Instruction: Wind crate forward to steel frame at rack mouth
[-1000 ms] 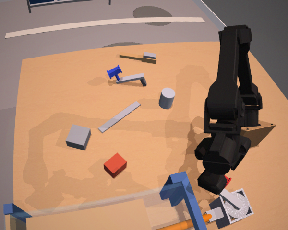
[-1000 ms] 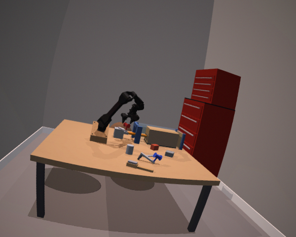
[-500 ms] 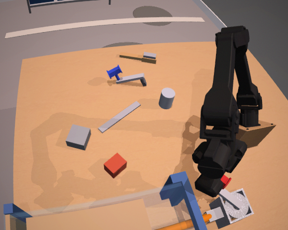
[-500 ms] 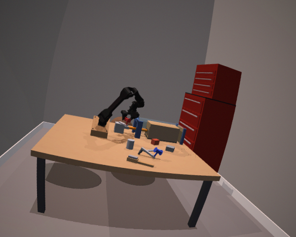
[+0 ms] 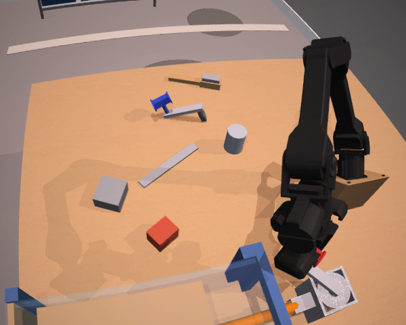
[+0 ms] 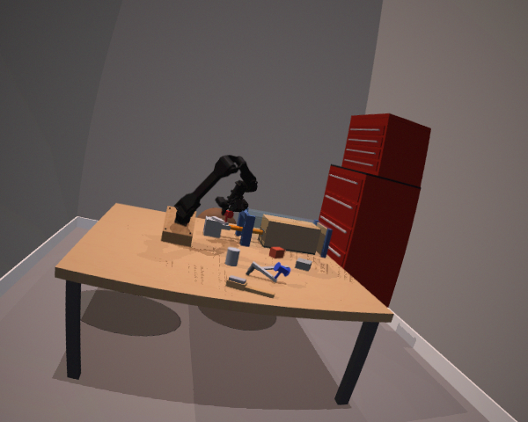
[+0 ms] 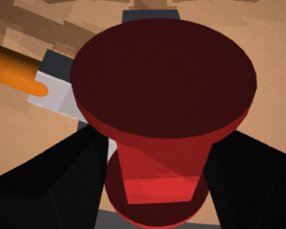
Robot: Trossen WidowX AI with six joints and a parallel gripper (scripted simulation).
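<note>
Now: gripper tip 10 cm short of the blue steel frame, 9 cm to the right of it and 3 cm above it. Round my gripper tip: red-gripped winch handle (1 cm behind, 2 cm to the left, 3 cm below); then red knob (1 cm ahead, 1 cm to the right); then grey winch (7 cm behind, 5 cm to the left, 10 cm below).
</note>
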